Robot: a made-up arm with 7 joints. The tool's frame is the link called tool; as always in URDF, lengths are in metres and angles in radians. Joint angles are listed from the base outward.
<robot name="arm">
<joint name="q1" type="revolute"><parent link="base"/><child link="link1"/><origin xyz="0 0 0.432" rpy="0 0 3.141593"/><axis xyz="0 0 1"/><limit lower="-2.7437" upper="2.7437"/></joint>
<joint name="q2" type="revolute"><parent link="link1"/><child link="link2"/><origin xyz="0 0 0" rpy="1.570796 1.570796 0"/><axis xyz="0 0 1"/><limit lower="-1.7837" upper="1.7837"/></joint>
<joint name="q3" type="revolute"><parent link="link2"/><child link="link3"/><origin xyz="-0.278 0 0" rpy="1.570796 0 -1.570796"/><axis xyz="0 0 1"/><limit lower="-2.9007" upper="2.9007"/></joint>
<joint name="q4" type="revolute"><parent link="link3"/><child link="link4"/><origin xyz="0.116 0 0" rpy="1.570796 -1.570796 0"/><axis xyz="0 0 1"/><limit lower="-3.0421" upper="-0.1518"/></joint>
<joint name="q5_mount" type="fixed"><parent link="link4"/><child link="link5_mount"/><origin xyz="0.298 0.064 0"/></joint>
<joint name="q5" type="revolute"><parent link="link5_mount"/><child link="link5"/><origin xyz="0.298 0.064 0" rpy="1.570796 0 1.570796"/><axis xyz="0 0 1"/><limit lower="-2.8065" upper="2.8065"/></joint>
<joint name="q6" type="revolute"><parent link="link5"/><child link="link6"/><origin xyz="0 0 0" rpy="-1.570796 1.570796 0"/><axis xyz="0 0 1"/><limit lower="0.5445" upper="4.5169"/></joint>
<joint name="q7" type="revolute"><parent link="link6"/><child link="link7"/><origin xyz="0 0.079 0" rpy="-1.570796 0 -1.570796"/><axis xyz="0 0 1"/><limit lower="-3.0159" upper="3.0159"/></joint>
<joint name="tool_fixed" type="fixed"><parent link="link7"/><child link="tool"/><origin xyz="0 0 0" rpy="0 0 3.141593"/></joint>
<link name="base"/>
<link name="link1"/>
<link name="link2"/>
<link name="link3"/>
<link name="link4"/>
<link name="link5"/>
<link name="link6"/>
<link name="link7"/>
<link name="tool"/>
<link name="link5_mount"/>
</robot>
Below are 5 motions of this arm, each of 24 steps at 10 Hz.
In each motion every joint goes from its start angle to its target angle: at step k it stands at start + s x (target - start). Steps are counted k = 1, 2, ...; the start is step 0. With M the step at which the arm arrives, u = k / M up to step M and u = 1 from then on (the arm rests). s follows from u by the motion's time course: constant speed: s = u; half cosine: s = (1 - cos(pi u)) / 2; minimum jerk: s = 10 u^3 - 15 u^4 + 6 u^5.
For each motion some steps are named. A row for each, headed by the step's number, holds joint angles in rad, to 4 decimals.
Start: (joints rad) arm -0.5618 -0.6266 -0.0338 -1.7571 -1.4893 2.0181 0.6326
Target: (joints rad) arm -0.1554 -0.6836 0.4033 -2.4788 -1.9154 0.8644 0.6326
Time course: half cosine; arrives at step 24
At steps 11, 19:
11: -0.3851 -0.6514 0.1562 -2.0708 -1.6745 1.5165 0.6326
19: -0.1974 -0.6777 0.3581 -2.4042 -1.8714 0.9836 0.6326

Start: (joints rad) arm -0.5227 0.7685 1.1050 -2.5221 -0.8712 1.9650 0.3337
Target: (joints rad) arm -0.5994 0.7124 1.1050 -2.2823 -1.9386 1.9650 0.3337
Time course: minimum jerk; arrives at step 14
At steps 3, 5, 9, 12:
3: -0.5280 0.7646 1.1050 -2.5054 -0.9454 1.9650 0.3337
5: -0.5416 0.7547 1.1050 -2.4630 -1.1342 1.9650 0.3337
9: -0.5805 0.7262 1.1050 -2.3414 -1.6756 1.9650 0.3337
12: -0.5976 0.7137 1.1050 -2.2879 -1.9138 1.9650 0.3337

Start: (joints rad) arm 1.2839 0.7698 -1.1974 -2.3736 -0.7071 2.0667 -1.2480
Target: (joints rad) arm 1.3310 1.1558 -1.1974 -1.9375 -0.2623 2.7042 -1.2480
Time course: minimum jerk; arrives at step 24
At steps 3, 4, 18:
3: 1.2847 0.7760 -1.1974 -2.3666 -0.7000 2.0769 -1.2480
4: 1.2856 0.7835 -1.1974 -2.3581 -0.6913 2.0893 -1.2480
18: 1.3261 1.1158 -1.1974 -1.9826 -0.3083 2.6382 -1.2480

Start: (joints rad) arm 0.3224 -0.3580 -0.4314 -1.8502 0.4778 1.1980 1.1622
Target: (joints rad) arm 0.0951 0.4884 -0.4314 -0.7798 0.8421 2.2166 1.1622
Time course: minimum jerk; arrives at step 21
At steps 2, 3, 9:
2: 0.3207 -0.3517 -0.4314 -1.8422 0.4805 1.2056 1.1622
3: 0.3171 -0.3383 -0.4314 -1.8253 0.4863 1.2217 1.1622
9: 0.2388 -0.0466 -0.4314 -1.4564 0.6118 1.5727 1.1622

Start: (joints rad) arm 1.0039 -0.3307 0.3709 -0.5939 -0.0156 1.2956 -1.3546
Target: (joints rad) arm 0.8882 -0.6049 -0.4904 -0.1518 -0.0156 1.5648 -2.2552
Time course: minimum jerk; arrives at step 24
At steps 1, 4, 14, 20, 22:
1: 1.0038 -0.3309 0.3703 -0.5936 -0.0156 1.2958 -1.3552
4: 0.9998 -0.3404 0.3403 -0.5782 -0.0156 1.3052 -1.3866
14: 0.9283 -0.5099 -0.1919 -0.3050 -0.0156 1.4715 -1.9430
20: 0.8923 -0.5952 -0.4598 -0.1675 -0.0156 1.5552 -2.2232
22: 0.8888 -0.6035 -0.4860 -0.1540 -0.0156 1.5634 -2.2506

